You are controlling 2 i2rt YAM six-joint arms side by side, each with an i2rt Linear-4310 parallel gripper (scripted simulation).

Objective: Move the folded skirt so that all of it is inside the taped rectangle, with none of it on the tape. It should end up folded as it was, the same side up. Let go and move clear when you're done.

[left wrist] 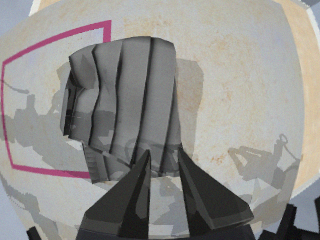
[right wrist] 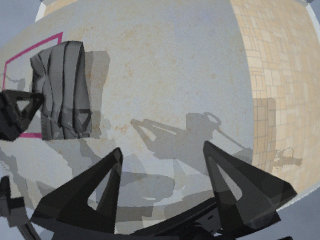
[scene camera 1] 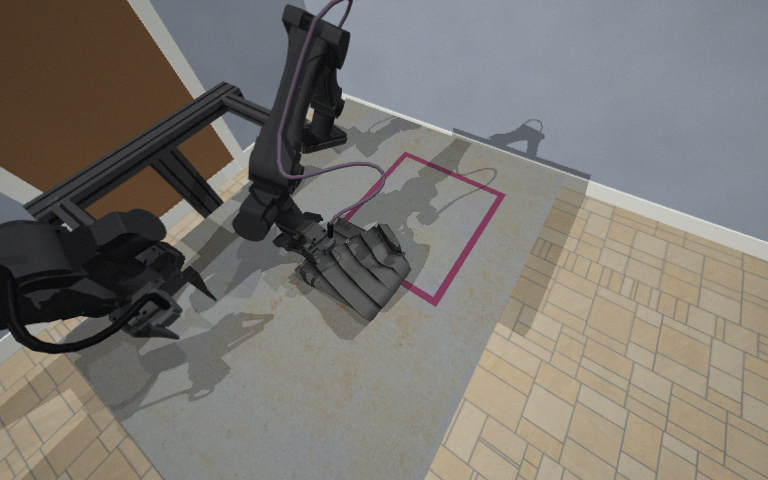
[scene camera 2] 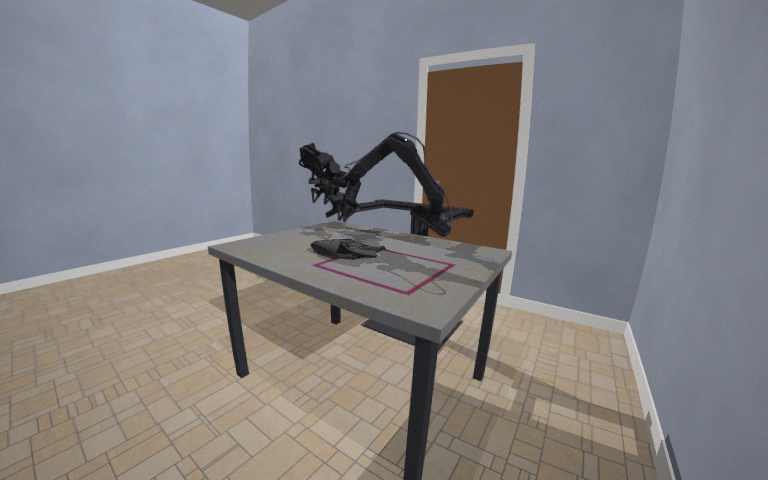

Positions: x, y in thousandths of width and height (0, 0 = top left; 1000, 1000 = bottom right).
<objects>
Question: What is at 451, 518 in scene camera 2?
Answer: A dark grey pleated skirt.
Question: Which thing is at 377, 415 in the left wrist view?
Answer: A dark grey pleated skirt.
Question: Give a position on a dark grey pleated skirt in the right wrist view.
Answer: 186, 298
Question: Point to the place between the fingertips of my left gripper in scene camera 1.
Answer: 417, 541
</objects>
